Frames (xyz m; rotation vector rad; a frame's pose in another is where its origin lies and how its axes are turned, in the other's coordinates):
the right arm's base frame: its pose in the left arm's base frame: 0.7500 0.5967 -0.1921 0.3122 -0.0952 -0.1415
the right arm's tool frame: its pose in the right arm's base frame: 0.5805 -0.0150 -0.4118 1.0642 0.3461 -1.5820
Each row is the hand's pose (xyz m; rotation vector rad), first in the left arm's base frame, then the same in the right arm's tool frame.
Working: the left arm's base frame: its pose in the right arm's tool frame: -0.3635 -0.6345 1.4191 -1.4256 -0.4723 1.6291

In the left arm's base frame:
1: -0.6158 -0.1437 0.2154 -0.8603 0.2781 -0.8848
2: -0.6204 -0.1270 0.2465 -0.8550 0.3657 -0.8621
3: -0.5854 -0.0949 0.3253 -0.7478 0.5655 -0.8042
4: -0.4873 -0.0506 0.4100 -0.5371 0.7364 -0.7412
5: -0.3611 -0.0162 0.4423 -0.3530 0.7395 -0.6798
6: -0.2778 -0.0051 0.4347 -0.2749 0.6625 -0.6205
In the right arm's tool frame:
1: -0.5484 -0.9989 1.9475 -1.6263 -1.4958 0.4861
2: -0.5837 -1.0033 1.9456 -1.6930 -1.4288 0.4387
3: -0.6665 -0.9712 1.9214 -1.7922 -1.1928 0.3653
4: -0.7553 -0.8932 1.8523 -1.8065 -0.8900 0.3429
5: -0.7901 -0.8010 1.7604 -1.7411 -0.7144 0.4394
6: -0.7820 -0.7416 1.7010 -1.6937 -0.6696 0.5683

